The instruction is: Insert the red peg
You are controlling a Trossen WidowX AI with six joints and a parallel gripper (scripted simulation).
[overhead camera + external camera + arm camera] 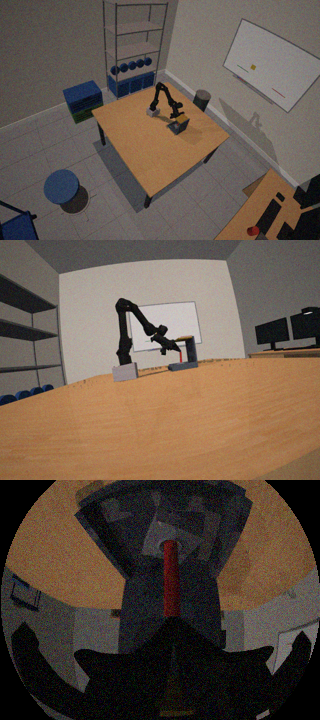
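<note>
Right now my gripper tip is 4 cm above the red peg and 1 cm past it. The rest, counted from my gripper tip: yellow roof: 8 cm above, 2 cm ahead, 1 cm to the right; then box back wall: 7 cm ahead, 2 cm to the right, 1 cm below.
</note>
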